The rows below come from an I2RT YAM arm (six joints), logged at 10 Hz.
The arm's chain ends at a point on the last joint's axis. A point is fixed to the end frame.
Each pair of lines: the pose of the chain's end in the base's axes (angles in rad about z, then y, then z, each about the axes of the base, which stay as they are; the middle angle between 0 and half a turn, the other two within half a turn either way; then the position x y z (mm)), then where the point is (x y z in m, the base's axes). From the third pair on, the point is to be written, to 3 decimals.
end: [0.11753, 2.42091, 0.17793, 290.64, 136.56, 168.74]
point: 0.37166 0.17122 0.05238
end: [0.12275, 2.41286, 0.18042, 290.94, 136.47, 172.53]
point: 0.37286 0.17158 0.05693
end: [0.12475, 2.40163, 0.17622, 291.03, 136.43, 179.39]
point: 0.374 0.171 0.065
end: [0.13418, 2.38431, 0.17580, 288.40, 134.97, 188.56]
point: 0.374 0.170 0.076
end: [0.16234, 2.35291, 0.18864, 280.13, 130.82, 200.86]
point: 0.369 0.168 0.091
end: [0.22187, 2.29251, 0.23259, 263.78, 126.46, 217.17]
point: 0.358 0.170 0.114
